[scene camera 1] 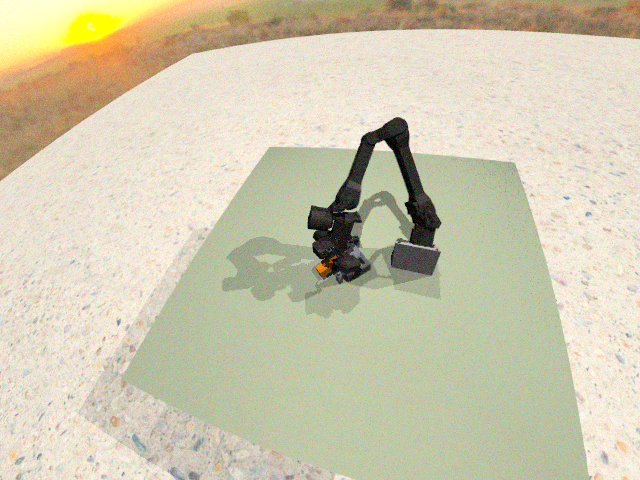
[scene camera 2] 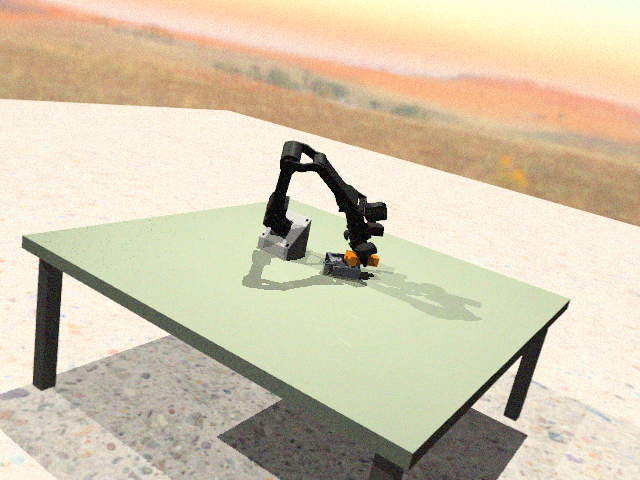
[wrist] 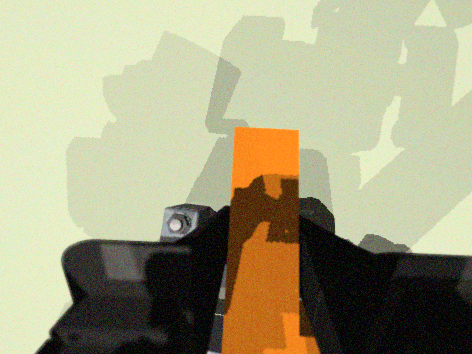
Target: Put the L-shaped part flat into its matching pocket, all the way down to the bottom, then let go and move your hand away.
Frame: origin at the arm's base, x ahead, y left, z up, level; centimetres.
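Where they show: gripper, between the fingertips: (scene camera 1: 330,268) (scene camera 2: 363,264) (wrist: 255,213); arm's base, origin of its link: (scene camera 1: 421,244) (scene camera 2: 281,227).
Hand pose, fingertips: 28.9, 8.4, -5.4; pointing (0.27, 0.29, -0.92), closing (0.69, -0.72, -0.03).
Each offset is from my fingertips to the top centre of the thing, as dx, dy, dz. "spot": to the spot under its first point. Level surfaces: height alone.
The orange L-shaped part @[+0.1, -2.0, +4.0] (scene camera 1: 324,268) (scene camera 2: 353,258) (wrist: 265,155) is held between the black fingers of my gripper (scene camera 1: 337,259) (scene camera 2: 364,254) (wrist: 255,213). The grey pocket fixture @[-5.3, -5.3, +1.9] (scene camera 1: 367,265) (scene camera 2: 342,270) stands on the table, mostly hidden under the gripper in scene camera 1. In scene camera 2 the part is at about rim height at the fixture's right end, and an end of it sticks out past the fixture. In the wrist view the fixture's grey bolted block @[spot: -3.9, +2.6, +1.7] (wrist: 171,232) shows left of the part. The pocket and the part's underside are hidden, so its seating cannot be told.
The arm's grey base block (scene camera 1: 415,257) (scene camera 2: 297,240) stands on the green table @[dz -2.9] (scene camera 1: 361,382) (scene camera 2: 289,330), a short way from the fixture. The arm arches from the base over to the fixture. Shadows of the arm fall across the table around them.
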